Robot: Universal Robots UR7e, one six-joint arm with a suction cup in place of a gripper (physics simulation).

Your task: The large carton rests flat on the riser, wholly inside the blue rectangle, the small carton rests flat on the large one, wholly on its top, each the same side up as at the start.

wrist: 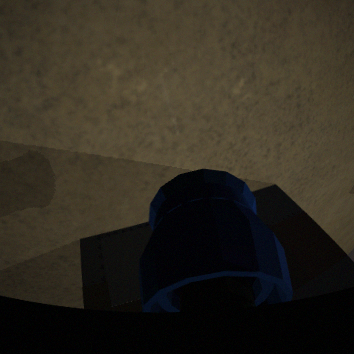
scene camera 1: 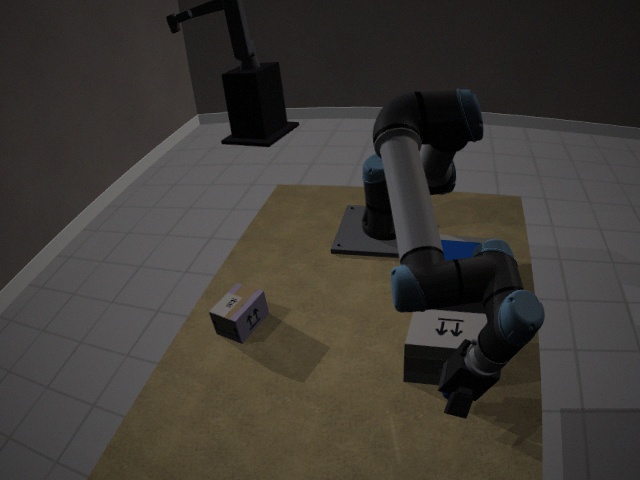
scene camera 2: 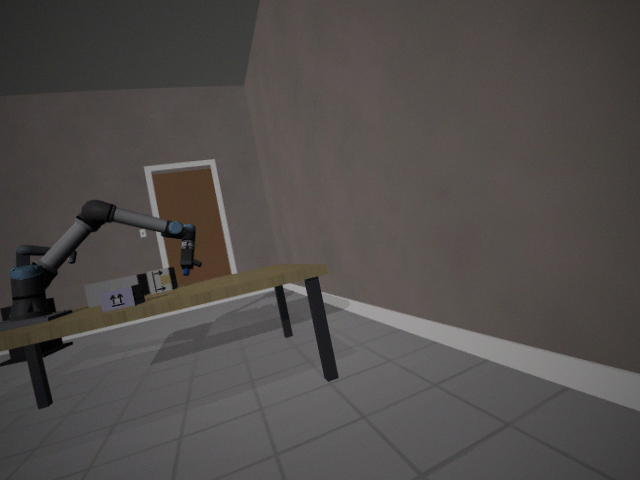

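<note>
The large carton [scene camera 1: 431, 335] [scene camera 2: 161, 280] [wrist: 117, 255], grey-white with dark sides, stands on the table in front of the riser, its top arrows facing the near side. The riser [scene camera 1: 467, 308] [scene camera 2: 93, 295] bears the blue rectangle [scene camera 1: 457, 250], partly hidden by the arm. The small purple carton [scene camera 1: 253, 315] [scene camera 2: 117, 299] rests on the table at the left, arrows up. My suction cup [scene camera 1: 446, 395] [scene camera 2: 186, 271] [wrist: 204, 186] holds nothing. It hangs in the air near the large carton's near side, level with or above its top, with a gap seen in scene camera 2.
The arm's base plate [scene camera 1: 356, 242] is at the back of the table [scene camera 1: 310, 413]. The forearm and wrist pass above the riser and large carton. A second arm on a dark pedestal [scene camera 1: 255, 103] stands on the floor behind. The table's right edge runs close to the large carton.
</note>
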